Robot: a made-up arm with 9 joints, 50 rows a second.
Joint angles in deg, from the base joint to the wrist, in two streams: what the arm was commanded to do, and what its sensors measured. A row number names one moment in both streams.
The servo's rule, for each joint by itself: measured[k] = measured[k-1] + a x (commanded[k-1-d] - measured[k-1]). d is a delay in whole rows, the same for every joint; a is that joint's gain. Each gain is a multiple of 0.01, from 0.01 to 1. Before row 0 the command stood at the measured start. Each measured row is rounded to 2 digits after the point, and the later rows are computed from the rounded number. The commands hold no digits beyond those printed.
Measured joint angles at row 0:
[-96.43 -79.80 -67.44 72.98 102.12 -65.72 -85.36 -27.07 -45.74]
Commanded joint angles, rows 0 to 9:
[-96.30 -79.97 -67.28 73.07 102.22 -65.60 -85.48 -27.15 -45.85]
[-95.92 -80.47 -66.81 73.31 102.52 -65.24 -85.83 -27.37 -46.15]
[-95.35 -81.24 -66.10 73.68 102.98 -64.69 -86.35 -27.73 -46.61]
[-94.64 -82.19 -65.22 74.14 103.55 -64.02 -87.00 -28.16 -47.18]
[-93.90 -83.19 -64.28 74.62 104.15 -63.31 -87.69 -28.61 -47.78]
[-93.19 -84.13 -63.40 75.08 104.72 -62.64 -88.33 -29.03 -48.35]
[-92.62 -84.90 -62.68 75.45 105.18 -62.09 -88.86 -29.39 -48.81]
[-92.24 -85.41 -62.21 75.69 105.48 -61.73 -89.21 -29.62 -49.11]
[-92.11 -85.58 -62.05 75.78 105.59 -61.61 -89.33 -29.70 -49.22]
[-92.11 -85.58 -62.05 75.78 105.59 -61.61 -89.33 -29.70 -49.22]
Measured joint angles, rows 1 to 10:
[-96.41 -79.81 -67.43 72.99 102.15 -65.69 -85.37 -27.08 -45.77]
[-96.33 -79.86 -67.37 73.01 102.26 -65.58 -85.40 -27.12 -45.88]
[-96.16 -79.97 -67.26 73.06 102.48 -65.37 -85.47 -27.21 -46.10]
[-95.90 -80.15 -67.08 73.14 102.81 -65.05 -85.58 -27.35 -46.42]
[-95.56 -80.39 -66.83 73.24 103.23 -64.63 -85.73 -27.54 -46.83]
[-95.16 -80.69 -66.52 73.37 103.69 -64.15 -85.91 -27.76 -47.29]
[-94.73 -81.03 -66.17 73.52 104.15 -63.66 -86.12 -28.00 -47.75]
[-94.31 -81.38 -65.81 73.67 104.56 -63.20 -86.34 -28.24 -48.16]
[-93.94 -81.72 -65.47 73.82 104.88 -62.82 -86.55 -28.46 -48.48]
[-93.63 -82.03 -65.16 73.96 105.10 -62.53 -86.74 -28.65 -48.70]
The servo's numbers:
d 0
a 0.17 0.08 0.09 0.07 0.31 0.24 0.07 0.15 0.30

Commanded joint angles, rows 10 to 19:
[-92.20 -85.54 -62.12 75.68 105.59 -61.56 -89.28 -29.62 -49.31]
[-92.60 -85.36 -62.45 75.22 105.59 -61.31 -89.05 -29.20 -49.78]
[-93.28 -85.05 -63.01 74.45 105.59 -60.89 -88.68 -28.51 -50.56]
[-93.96 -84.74 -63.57 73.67 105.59 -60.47 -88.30 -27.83 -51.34]
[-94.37 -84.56 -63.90 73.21 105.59 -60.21 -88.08 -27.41 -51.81]
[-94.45 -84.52 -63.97 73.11 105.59 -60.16 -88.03 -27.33 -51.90]
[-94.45 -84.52 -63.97 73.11 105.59 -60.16 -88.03 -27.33 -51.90]
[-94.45 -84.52 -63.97 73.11 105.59 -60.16 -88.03 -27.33 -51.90]
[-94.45 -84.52 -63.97 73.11 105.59 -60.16 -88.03 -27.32 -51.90]
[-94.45 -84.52 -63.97 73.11 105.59 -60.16 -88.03 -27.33 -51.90]
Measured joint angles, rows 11 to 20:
[-93.39 -82.31 -64.89 74.08 105.25 -62.30 -86.92 -28.80 -48.88]
[-93.26 -82.55 -64.67 74.16 105.36 -62.06 -87.07 -28.86 -49.15]
[-93.26 -82.75 -64.52 74.18 105.43 -61.78 -87.18 -28.81 -49.57]
[-93.38 -82.91 -64.43 74.14 105.48 -61.47 -87.26 -28.66 -50.10]
[-93.55 -83.04 -64.38 74.07 105.51 -61.17 -87.32 -28.47 -50.61]
[-93.70 -83.16 -64.34 74.00 105.53 -60.93 -87.37 -28.30 -51.00]
[-93.83 -83.27 -64.31 73.94 105.55 -60.75 -87.42 -28.15 -51.27]
[-93.94 -83.37 -64.28 73.88 105.56 -60.61 -87.46 -28.03 -51.46]
[-94.03 -83.46 -64.25 73.83 105.57 -60.50 -87.50 -27.92 -51.59]
[-94.10 -83.54 -64.22 73.78 105.58 -60.42 -87.54 -27.83 -51.68]

